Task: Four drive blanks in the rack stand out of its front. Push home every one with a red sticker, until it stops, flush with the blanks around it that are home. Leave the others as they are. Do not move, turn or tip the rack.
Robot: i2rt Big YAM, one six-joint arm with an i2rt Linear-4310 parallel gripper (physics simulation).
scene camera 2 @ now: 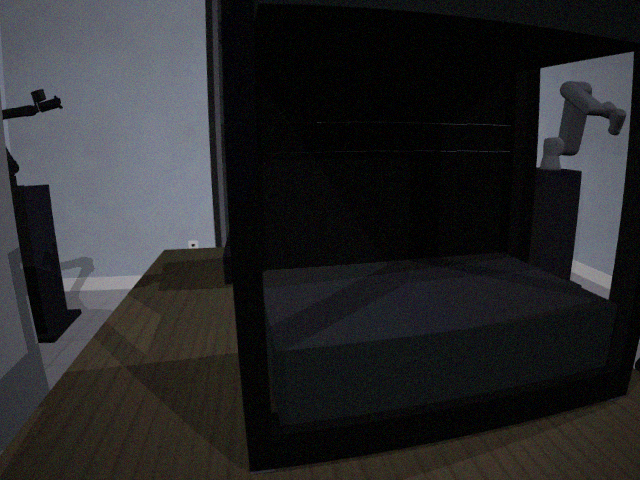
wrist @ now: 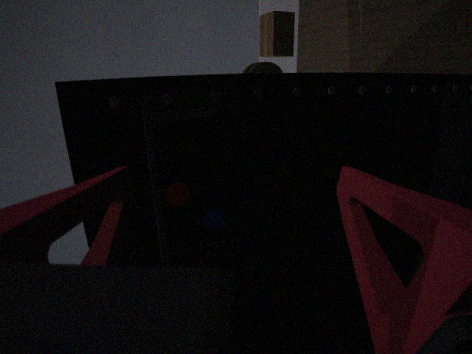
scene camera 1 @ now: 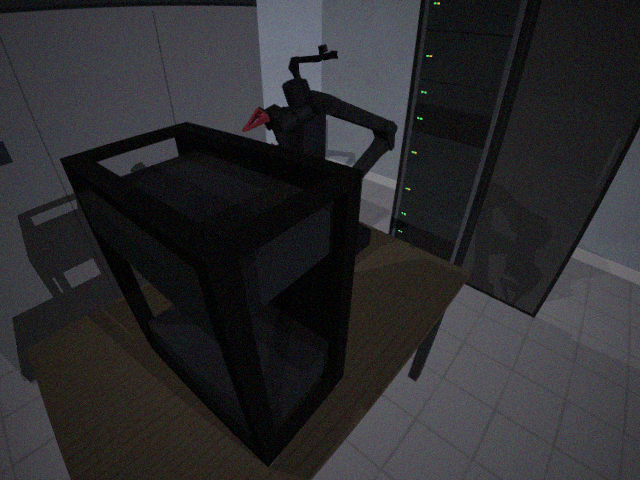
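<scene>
The black rack [scene camera 1: 235,335] [scene camera 2: 247,361] [wrist: 280,82] stands upright on the table, its back toward both scene cameras. In the wrist view its dark front fills the middle. A red sticker [wrist: 177,194] shows left of centre, and a blue sticker [wrist: 215,219] sits lower and to its right. The outlines of their blanks are almost lost in the dark, so how far each stands out cannot be told. My gripper [scene camera 1: 247,128] [wrist: 235,177] is open and empty, in front of the rack near its top. In the wrist view both stickers lie between the red fingers.
The wooden table [scene camera 1: 403,268] [scene camera 2: 191,403] extends around the rack. A tall server cabinet [scene camera 1: 516,77] stands behind it at the right. Another arm [scene camera 2: 571,124] stands on a dark pedestal [scene camera 2: 555,222]. A row of round studs runs along the rack's top edge in the wrist view.
</scene>
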